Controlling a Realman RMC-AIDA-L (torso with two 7-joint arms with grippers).
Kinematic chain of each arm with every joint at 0, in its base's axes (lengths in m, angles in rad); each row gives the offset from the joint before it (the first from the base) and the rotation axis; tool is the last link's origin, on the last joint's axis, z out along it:
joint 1: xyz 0 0 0.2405 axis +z
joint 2: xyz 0 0 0 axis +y
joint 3: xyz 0 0 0.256 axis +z
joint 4: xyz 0 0 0 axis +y
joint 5: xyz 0 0 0.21 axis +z
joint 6: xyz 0 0 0 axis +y
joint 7: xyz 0 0 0.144 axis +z
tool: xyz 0 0 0
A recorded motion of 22 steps. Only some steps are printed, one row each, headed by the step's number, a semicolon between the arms.
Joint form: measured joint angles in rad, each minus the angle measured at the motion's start. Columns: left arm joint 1, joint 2, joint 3, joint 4, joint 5, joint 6, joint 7; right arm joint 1, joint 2, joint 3, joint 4, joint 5, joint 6, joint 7.
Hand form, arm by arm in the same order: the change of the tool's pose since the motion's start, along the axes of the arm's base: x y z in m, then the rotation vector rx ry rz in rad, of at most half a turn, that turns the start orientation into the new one. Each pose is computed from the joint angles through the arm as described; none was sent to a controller.
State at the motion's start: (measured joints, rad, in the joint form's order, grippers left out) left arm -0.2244 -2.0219 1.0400 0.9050 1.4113 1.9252 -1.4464; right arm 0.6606 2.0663 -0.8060 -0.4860 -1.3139 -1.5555 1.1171
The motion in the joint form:
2: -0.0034 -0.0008 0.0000 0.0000 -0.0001 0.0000 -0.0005; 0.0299 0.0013 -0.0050 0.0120 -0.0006 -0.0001 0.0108
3: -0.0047 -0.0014 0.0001 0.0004 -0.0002 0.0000 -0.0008; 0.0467 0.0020 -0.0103 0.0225 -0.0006 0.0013 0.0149
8: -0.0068 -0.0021 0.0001 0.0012 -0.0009 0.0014 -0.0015; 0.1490 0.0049 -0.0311 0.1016 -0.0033 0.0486 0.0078
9: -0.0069 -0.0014 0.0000 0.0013 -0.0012 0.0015 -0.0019; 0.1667 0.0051 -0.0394 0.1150 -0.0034 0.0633 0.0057
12: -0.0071 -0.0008 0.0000 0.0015 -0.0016 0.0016 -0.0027; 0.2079 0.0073 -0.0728 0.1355 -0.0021 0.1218 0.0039
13: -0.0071 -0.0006 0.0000 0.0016 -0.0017 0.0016 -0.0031; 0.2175 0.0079 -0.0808 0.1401 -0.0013 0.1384 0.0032
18: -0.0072 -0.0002 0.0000 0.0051 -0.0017 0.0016 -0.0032; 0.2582 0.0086 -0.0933 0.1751 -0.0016 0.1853 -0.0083
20: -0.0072 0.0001 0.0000 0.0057 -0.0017 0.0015 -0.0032; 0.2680 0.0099 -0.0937 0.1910 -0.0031 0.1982 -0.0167
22: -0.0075 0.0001 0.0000 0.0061 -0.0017 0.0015 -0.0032; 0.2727 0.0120 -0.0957 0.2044 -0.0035 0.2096 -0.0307
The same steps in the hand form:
2: 0.0010 0.0008 -0.0002 -0.0005 -0.0009 -0.0031; -0.0104 0.0038 -0.0034 -0.0216 0.0064 0.0202
3: 0.0015 0.0011 -0.0004 -0.0007 -0.0015 -0.0045; -0.0159 0.0056 -0.0063 -0.0359 0.0084 0.0298
8: 0.0023 0.0014 -0.0004 -0.0014 -0.0029 -0.0079; -0.0438 0.0191 -0.0254 -0.0893 -0.0043 0.0526
9: 0.0023 0.0015 -0.0001 -0.0013 -0.0026 -0.0079; -0.0484 0.0215 -0.0295 -0.0980 -0.0133 0.0535
12: 0.0023 0.0016 0.0001 -0.0015 -0.0024 -0.0078; -0.0595 0.0290 -0.0404 -0.1131 -0.0530 0.0462
13: 0.0023 0.0016 0.0002 -0.0017 -0.0023 -0.0076; -0.0619 0.0310 -0.0430 -0.1149 -0.0636 0.0422
18: 0.0026 0.0018 0.0006 0.0000 -0.0005 -0.0104; -0.0703 0.0371 -0.0524 -0.1223 -0.0919 0.0311
20: 0.0027 0.0018 0.0008 0.0004 0.0001 -0.0108; -0.0711 0.0379 -0.0562 -0.1249 -0.0998 0.0243
22: 0.0028 0.0019 0.0008 0.0006 0.0002 -0.0114; -0.0705 0.0380 -0.0599 -0.1231 -0.1094 0.0187

